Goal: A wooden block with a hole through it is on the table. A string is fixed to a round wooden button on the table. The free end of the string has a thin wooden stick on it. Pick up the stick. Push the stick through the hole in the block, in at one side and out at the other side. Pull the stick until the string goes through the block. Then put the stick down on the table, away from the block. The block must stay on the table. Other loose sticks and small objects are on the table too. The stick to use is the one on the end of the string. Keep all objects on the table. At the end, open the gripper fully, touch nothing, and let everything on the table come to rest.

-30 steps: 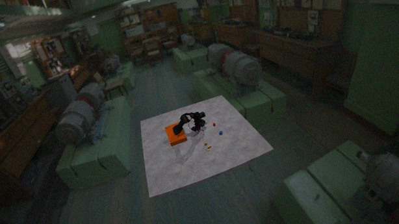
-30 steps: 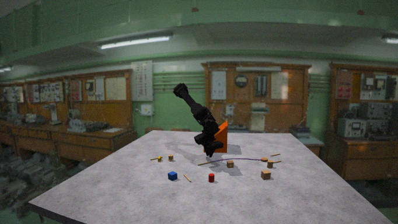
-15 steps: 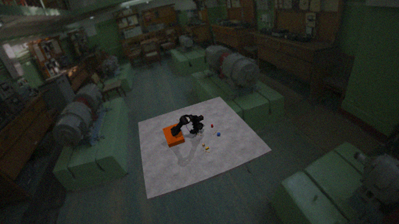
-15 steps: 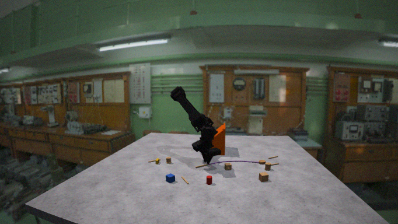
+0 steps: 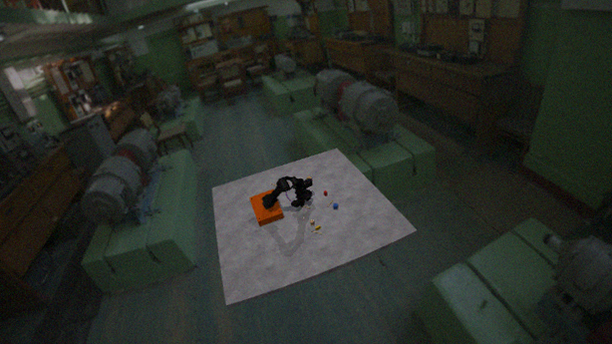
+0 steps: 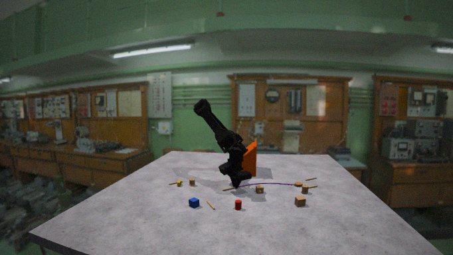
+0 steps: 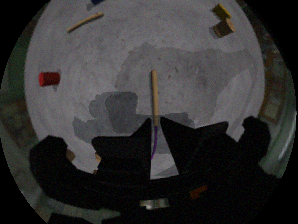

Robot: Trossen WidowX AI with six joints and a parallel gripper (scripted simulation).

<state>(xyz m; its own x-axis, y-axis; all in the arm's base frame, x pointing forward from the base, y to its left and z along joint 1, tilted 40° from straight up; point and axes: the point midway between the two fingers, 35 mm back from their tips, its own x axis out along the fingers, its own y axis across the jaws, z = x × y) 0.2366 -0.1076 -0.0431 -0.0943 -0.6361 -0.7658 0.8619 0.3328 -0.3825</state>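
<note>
Right now my gripper tip is 32 cm to the right of the round wooden button and 1 cm below it. Also, from my gripper tip: blue cube 19 cm ahead, 17 cm to the right, 1 cm above; then thin wooden stick 1 cm to the right, 1 cm ahead; then red cylinder 21 cm ahead, 2 cm above, 1 cm to the left.
</note>
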